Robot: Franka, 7 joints.
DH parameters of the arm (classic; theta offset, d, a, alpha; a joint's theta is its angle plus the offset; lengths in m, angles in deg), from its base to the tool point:
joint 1: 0 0.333 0 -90
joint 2: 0 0 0 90
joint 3: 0 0.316 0.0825 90
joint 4: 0 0 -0.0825 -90
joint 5: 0 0.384 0 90
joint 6: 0 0 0.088 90
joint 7: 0 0.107 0 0
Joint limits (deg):
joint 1: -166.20..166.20
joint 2: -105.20..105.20
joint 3: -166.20..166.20
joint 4: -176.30..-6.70
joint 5: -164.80..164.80
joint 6: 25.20..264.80
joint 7: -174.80..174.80
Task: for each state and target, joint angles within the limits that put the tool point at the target. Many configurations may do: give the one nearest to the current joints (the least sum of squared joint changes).
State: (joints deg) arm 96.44 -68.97 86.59 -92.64 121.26 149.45 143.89
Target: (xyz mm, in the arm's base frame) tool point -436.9 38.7 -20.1
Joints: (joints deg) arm 75.89 -92.46 129.76 -124.49 122.14 144.55 143.89
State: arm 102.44 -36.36 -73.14 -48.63 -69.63 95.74 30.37
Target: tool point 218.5 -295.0 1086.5
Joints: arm 88.10 -22.57 -67.77 -22.86 -73.69 111.54 30.37
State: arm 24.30 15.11 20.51 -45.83 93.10 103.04 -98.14
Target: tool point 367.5 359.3 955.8
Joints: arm 20.24 10.97 17.90 -48.54 91.32 97.47 -98.14
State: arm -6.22 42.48 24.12 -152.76 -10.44 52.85 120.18
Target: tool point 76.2 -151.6 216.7
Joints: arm -28.66 29.54 -9.04 -156.80 -29.38 41.94 120.18
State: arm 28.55 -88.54 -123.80 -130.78 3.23 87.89 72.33
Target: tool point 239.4 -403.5 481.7
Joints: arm 36.20 -81.57 -76.22 -119.39 13.93 91.60 72.33
